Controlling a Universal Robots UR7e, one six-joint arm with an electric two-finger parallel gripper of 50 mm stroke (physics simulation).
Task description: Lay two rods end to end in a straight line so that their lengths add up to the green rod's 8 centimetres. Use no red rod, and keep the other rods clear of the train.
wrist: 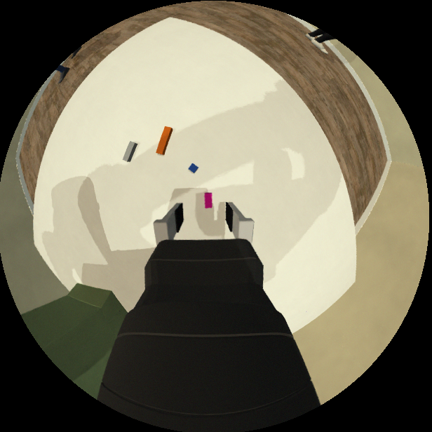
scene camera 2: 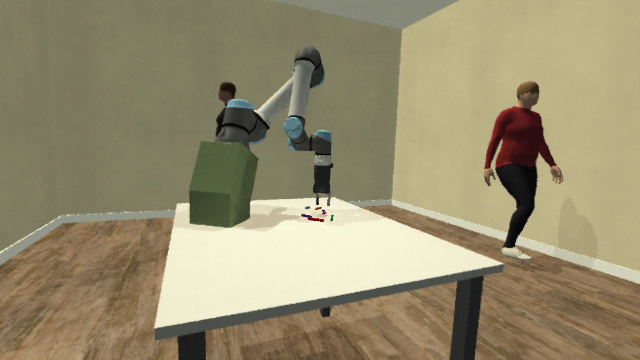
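Seen in the pictures: gripper, fingertip midpoint: (scene camera 2: 322, 205); arm's base, origin of the base link: (scene camera 2: 231, 150).
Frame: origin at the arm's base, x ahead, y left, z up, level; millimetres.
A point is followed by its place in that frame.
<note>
My gripper (scene camera 2: 323, 202) @(x 415, y -38, z -248 mm) (wrist: 204, 211) is open and empty, low over the table. A magenta rod (scene camera 2: 324, 213) @(x 421, y -46, z -286 mm) (wrist: 208, 200) lies just ahead of the fingertips in the wrist view. A small blue block (wrist: 193, 168) lies beyond it. An orange rod (scene camera 2: 318, 208) @(x 431, y 66, z -286 mm) (wrist: 164, 140) and a grey rod (scene camera 2: 307, 207) @(x 381, y 95, z -285 mm) (wrist: 130, 151) lie farther off to the left in the wrist view, apart from each other. In the scene view a purple rod (scene camera 2: 306, 215) @(x 321, y -83, z -282 mm), a red rod (scene camera 2: 316, 219) @(x 345, y -152, z -284 mm) and the green rod (scene camera 2: 332, 217) @(x 422, y -145, z -281 mm) lie nearer the camera; they do not show in the wrist view.
The rods lie on the white table (scene camera 2: 300, 265) @(x 145, y -600, z -291 mm) (wrist: 200, 65). A green pedestal (scene camera 2: 215, 185) @(x -66, y -140, z -133 mm) (wrist: 75, 330) carries the arm at the table's left side. A person in red (scene camera 2: 520, 140) is at the right, and another person (scene camera 2: 227, 92) is behind the arm.
</note>
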